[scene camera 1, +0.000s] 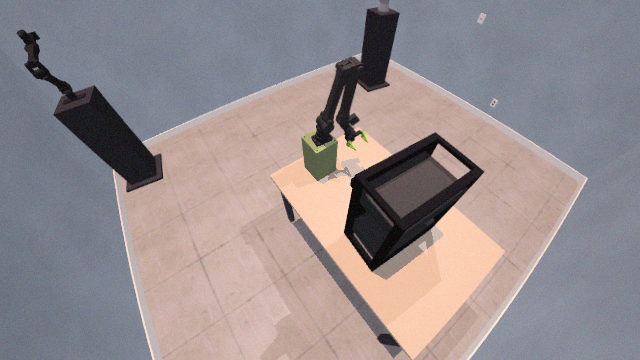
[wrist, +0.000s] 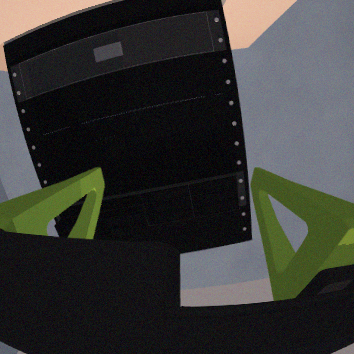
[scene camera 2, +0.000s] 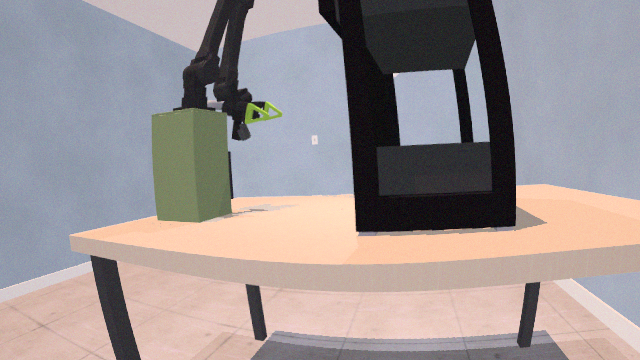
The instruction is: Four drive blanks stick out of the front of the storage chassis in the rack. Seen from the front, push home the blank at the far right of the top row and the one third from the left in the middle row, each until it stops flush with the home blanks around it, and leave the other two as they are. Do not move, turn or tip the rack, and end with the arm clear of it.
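Places are measured from the arm's base along level axes (x back, y left, z down), in centimetres.
Pixels of known places: gripper, fingertip midpoint: [scene camera 1: 362, 146] [wrist: 176, 175] [scene camera 2: 275, 115]; arm's base at its link origin: [scene camera 1: 321, 139] [scene camera 2: 194, 113].
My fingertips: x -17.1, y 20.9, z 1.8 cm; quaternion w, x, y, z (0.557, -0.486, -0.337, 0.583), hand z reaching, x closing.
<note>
Ahead of a thing's pixels: the offset from my fingertips to its top centre. "*": to the spot under its first point. Level surfaces: height alone.
The black rack [scene camera 1: 387, 245] [scene camera 2: 370, 150] [wrist: 229, 112] stands upright on the table, its front turned to the arm. It appears upside down in the wrist view. There, the storage chassis @[* dz -16.1, dx -31.9, dy -1.6 cm] [wrist: 170, 202] is a very dark band low in the picture, with faint panel lines; part of it is behind the left finger and gripper body. Single blanks, and which of them stick out, cannot be told. Neither scene view shows the rack's front face. My gripper [scene camera 1: 358, 141] [scene camera 2: 275, 116] [wrist: 176, 175] is open and empty, with green fingers, in the air between the arm's base and the rack, apart from it.
A dark grey panel with a light label @[* dz +18.5, dx -33.8, dy -7.7 cm] [wrist: 108, 52] is fixed in the rack, near its foot. The arm stands on a green pedestal [scene camera 1: 320, 162] [scene camera 2: 192, 165] on the wooden table @[dz +29.9 cm] [scene camera 1: 465, 270] [scene camera 2: 300, 245]. Two dark columns [scene camera 1: 107, 137] [scene camera 1: 380, 47] stand on the floor beyond the table.
</note>
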